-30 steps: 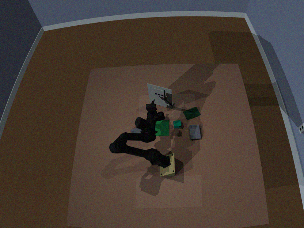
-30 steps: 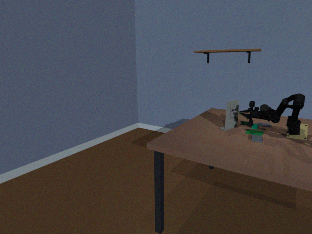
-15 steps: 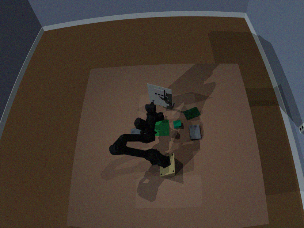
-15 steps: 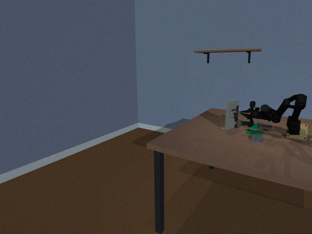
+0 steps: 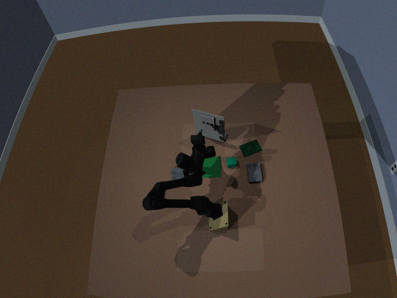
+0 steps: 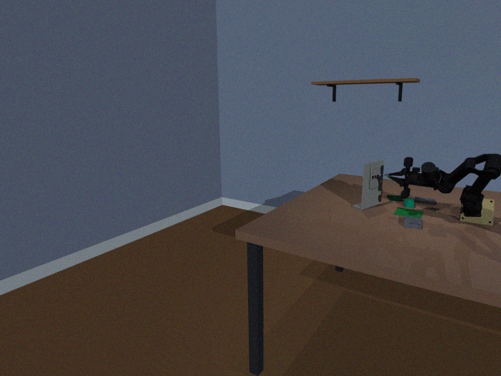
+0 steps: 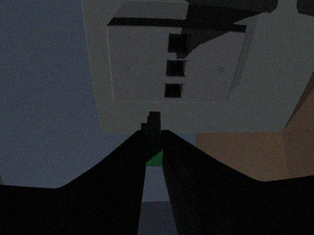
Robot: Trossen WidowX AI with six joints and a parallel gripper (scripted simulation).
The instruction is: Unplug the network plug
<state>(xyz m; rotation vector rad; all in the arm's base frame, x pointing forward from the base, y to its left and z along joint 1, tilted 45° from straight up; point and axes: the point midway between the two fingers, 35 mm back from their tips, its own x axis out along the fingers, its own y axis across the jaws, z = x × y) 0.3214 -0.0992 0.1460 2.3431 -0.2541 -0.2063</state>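
Now: gripper tip 18 cm above the green square, 11 cm past it and 2 cm to the left of it. The rest, counted from my gripper tip: network plug: right at my gripper tip; teal cube: 17 cm below, 14 cm to the right, 11 cm behind; upright panel: 8 cm below, 8 cm ahead, 5 cm to the right.
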